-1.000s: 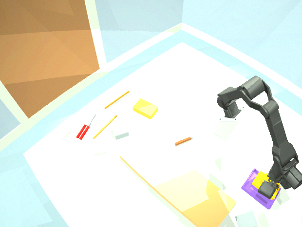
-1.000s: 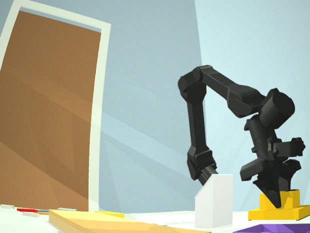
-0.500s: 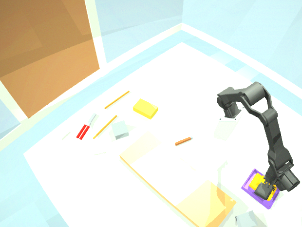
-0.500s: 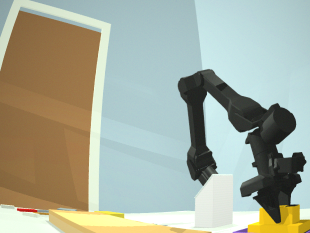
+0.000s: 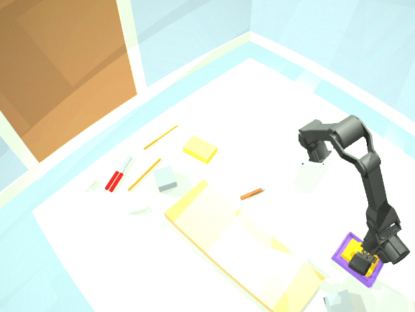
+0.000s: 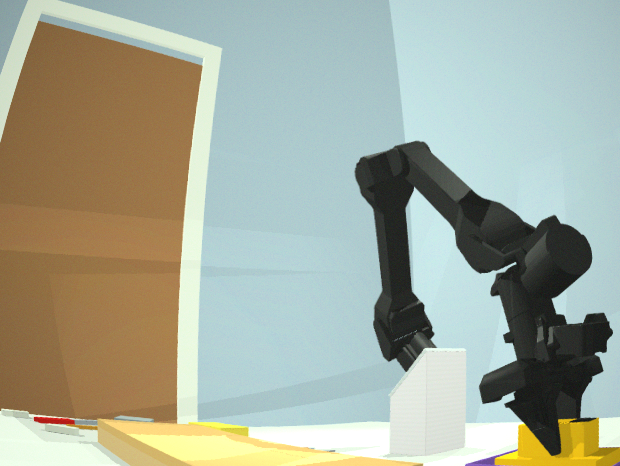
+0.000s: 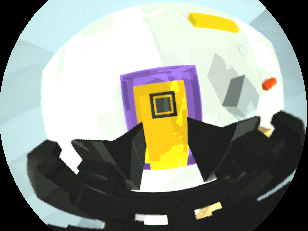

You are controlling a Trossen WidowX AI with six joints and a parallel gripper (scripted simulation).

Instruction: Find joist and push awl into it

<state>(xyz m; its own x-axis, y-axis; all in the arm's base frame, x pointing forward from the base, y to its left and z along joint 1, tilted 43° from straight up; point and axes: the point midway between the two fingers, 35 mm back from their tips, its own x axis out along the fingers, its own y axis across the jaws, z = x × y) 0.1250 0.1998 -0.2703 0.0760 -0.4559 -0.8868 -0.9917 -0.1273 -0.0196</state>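
The yellow stud finder lies 2 cm above my gripper tip and 1 cm to the left of it. Also, from my gripper tip: purple tray: 2 cm below, 1 cm to the right; then awl: 43 cm to the right, 6 cm ahead, 2 cm below; then yellow block: 70 cm to the right, 11 cm ahead, 2 cm below.
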